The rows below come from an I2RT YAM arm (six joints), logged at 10 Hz.
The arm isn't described. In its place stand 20 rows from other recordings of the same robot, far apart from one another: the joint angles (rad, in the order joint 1, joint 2, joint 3, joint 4, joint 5, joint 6), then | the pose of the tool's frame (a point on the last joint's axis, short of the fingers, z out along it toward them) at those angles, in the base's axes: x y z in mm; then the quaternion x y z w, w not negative.
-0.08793, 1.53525, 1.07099, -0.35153, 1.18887, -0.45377 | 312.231 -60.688 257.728 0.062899 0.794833 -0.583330 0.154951
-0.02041, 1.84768, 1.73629, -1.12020, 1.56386, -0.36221 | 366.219 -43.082 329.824 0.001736 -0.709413 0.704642 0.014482
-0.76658, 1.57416, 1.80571, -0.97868, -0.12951, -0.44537 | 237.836 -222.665 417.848 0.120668 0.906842 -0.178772 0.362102
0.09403, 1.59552, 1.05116, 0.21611, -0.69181, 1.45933 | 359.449 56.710 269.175 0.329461 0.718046 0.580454 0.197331
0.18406, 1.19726, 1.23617, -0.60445, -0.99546, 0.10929 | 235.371 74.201 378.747 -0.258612 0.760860 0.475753 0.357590
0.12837, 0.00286, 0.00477, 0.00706, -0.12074, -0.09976 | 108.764 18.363 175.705 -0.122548 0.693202 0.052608 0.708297
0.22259, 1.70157, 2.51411, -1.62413, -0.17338, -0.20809 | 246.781 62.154 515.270 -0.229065 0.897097 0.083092 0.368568
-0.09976, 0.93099, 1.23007, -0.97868, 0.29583, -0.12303 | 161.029 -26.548 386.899 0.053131 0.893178 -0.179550 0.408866
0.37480, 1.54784, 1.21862, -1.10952, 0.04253, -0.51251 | 260.751 100.952 246.386 -0.426944 0.901619 -0.025705 0.064349
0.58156, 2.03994, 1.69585, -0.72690, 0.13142, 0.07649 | 372.417 239.245 226.889 -0.225851 0.940237 0.019528 0.254097
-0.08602, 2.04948, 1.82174, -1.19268, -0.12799, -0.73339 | 409.071 -30.714 242.889 -0.321069 0.941928 0.028632 0.094162
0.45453, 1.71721, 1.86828, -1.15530, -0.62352, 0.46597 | 302.575 170.991 384.042 -0.080506 0.914335 0.382028 0.107540
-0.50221, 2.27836, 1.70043, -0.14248, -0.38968, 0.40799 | 453.488 -233.615 160.001 0.321103 0.837861 0.157117 0.412549
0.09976, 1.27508, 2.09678, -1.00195, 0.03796, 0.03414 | 173.033 15.962 566.670 -0.013034 0.767726 0.028307 0.640020
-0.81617, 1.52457, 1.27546, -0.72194, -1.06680, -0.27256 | 236.095 -205.583 299.688 0.076173 0.832779 0.283829 0.469166
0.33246, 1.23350, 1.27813, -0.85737, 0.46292, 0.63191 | 239.122 65.745 356.629 0.218816 0.881472 -0.021811 0.417913
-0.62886, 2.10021, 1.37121, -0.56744, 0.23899, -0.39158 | 322.926 -245.307 118.384 0.132601 0.974698 -0.169358 0.060809
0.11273, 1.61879, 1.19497, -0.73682, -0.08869, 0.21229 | 321.898 39.616 230.753 0.039652 0.977320 0.075746 0.193741
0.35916, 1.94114, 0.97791, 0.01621, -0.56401, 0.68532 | 335.465 146.277 108.217 0.064162 0.915896 0.376573 0.123332
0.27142, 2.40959, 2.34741, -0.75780, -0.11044, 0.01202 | 518.458 148.354 254.635 -0.140212 0.918520 0.102543 0.355170
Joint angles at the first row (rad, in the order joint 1, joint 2, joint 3, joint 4, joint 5, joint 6):
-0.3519 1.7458 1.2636 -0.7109 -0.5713 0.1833
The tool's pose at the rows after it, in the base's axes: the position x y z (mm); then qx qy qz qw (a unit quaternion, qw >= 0):
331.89 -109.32 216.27 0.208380 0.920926 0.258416 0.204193
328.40 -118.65 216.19 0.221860 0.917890 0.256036 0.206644
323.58 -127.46 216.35 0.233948 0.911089 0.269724 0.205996
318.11 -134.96 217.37 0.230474 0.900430 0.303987 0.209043
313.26 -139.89 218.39 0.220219 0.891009 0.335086 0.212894
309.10 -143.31 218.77 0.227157 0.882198 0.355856 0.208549
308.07 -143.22 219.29 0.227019 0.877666 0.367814 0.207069
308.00 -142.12 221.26 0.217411 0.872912 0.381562 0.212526
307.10 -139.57 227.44 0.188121 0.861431 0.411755 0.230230
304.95 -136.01 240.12 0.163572 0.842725 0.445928 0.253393
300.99 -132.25 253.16 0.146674 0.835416 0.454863 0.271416
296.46 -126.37 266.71 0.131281 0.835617 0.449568 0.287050
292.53 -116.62 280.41 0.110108 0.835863 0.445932 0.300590
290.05 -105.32 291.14 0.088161 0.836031 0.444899 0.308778
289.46 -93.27 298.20 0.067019 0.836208 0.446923 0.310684
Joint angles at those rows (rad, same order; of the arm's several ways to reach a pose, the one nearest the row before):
-0.3733 1.7458 1.2636 -0.7139 -0.5709 0.1829
-0.4019 1.7458 1.2637 -0.7166 -0.5716 0.1829
-0.4335 1.7458 1.2637 -0.7292 -0.6056 0.1825
-0.4667 1.7458 1.2636 -0.7475 -0.6884 0.1577
-0.4919 1.7458 1.2636 -0.7689 -0.7651 0.1223
-0.5098 1.7458 1.2636 -0.7914 -0.8093 0.1223
-0.5129 1.7454 1.2636 -0.7998 -0.8345 0.1223
-0.5125 1.7420 1.2636 -0.7994 -0.8684 0.1123
-0.5125 1.7294 1.2636 -0.7990 -0.9497 0.0757
-0.5117 1.6985 1.2636 -0.7875 -1.0424 0.0731
-0.5095 1.6600 1.2636 -0.7841 -1.0763 0.0731
-0.5003 1.6154 1.2636 -0.7841 -1.0756 0.0735
-0.4790 1.5692 1.2636 -0.7842 -1.0752 0.0734
-0.4499 1.5322 1.2636 -0.7841 -1.0748 0.0734
-0.4149 1.5074 1.2637 -0.7841 -1.0748 0.0738

